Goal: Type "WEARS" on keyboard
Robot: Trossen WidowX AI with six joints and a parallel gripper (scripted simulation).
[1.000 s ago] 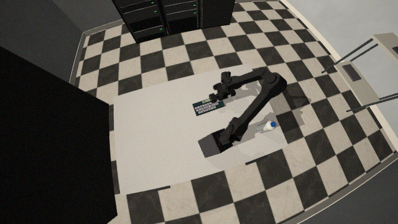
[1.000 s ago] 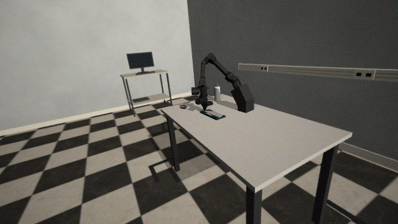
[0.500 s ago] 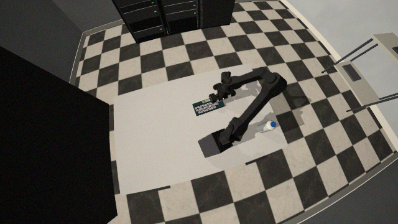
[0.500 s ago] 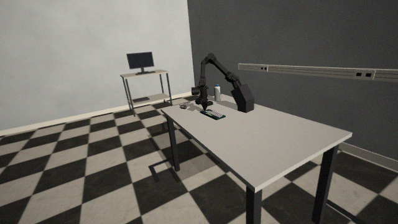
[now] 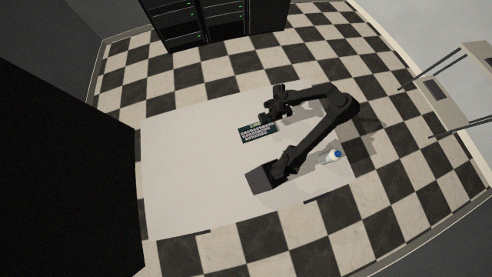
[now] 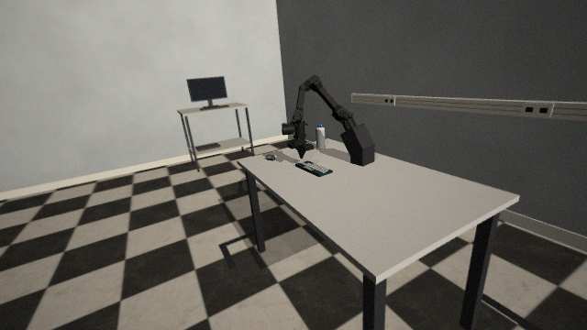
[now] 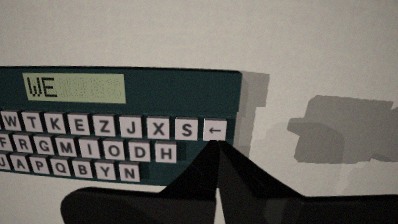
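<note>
The left-arrow key lies 70 mm below my hand. Round my hand: dark object (140 mm ahead, 230 mm to the right, 60 mm below).
</note>
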